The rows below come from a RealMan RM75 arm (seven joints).
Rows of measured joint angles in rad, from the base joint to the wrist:
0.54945 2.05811 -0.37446 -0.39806 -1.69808 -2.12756 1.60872
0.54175 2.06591 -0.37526 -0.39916 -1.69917 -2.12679 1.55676
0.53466 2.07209 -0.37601 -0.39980 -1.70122 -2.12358 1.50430
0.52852 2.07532 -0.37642 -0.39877 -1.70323 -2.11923 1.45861
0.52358 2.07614 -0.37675 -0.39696 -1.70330 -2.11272 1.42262
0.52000 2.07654 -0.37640 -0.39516 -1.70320 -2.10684 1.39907
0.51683 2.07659 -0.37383 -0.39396 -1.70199 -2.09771 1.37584
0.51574 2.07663 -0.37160 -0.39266 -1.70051 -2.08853 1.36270
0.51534 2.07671 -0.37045 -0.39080 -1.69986 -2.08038 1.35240
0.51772 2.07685 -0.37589 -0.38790 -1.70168 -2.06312 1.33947
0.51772 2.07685 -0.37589 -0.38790 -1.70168 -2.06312 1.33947
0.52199 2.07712 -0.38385 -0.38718 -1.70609 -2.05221 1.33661
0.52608 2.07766 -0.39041 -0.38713 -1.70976 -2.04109 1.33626
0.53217 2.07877 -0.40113 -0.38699 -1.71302 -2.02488 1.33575
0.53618 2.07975 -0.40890 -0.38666 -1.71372 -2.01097 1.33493
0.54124 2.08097 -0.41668 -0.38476 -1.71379 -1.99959 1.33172
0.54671 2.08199 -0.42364 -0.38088 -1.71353 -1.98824 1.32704
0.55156 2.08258 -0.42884 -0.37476 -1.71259 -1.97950 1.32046
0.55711 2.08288 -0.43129 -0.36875 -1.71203 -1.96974 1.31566
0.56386 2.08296 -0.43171 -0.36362 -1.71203 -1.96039 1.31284
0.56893 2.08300 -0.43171 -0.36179 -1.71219 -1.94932 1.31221
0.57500 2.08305 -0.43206 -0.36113 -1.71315 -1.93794 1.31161
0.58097 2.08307 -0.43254 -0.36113 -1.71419 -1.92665 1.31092
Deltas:
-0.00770 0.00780 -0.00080 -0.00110 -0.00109 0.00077 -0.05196
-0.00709 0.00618 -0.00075 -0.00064 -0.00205 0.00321 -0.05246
-0.00614 0.00323 -0.00041 0.00103 -0.00201 0.00435 -0.04569
-0.00494 0.00082 -0.00033 0.00181 -0.00007 0.00651 -0.03599
-0.00358 0.00040 0.00035 0.00180 0.00010 0.00588 -0.02355
-0.00317 0.00005 0.00257 0.00120 0.00121 0.00913 -0.02323
-0.00109 0.00004 0.00223 0.00130 0.00148 0.00918 -0.01314
-0.00040 0.00008 0.00115 0.00186 0.00065 0.00815 -0.01030
0.00238 0.00014 -0.00544 0.00290 -0.00182 0.01726 -0.01293
0.00000 0.00000 0.00000 0.00000 0.00000 0.00000 0.00000
0.00427 0.00027 -0.00796 0.00072 -0.00441 0.01091 -0.00286
0.00409 0.00054 -0.00656 0.00005 -0.00367 0.01112 -0.00035
0.00609 0.00111 -0.01072 0.00014 -0.00326 0.01621 -0.00051
0.00401 0.00098 -0.00777 0.00033 -0.00070 0.01391 -0.00082
0.00506 0.00122 -0.00778 0.00190 -0.00007 0.01138 -0.00321
0.00547 0.00102 -0.00696 0.00388 0.00026 0.01135 -0.00468
0.00485 0.00059 -0.00520 0.00612 0.00094 0.00874 -0.00658
0.00555 0.00030 -0.00245 0.00601 0.00056 0.00976 -0.00480
0.00675 0.00008 -0.00042 0.00513 0.00000 0.00935 -0.00282
0.00507 0.00004 0.00000 0.00183 -0.00016 0.01107 -0.00063
0.00607 0.00005 -0.00035 0.00066 -0.00096 0.01138 -0.00060
0.00597 0.00002 -0.00048 0.00000 -0.00104 0.01129 -0.00069

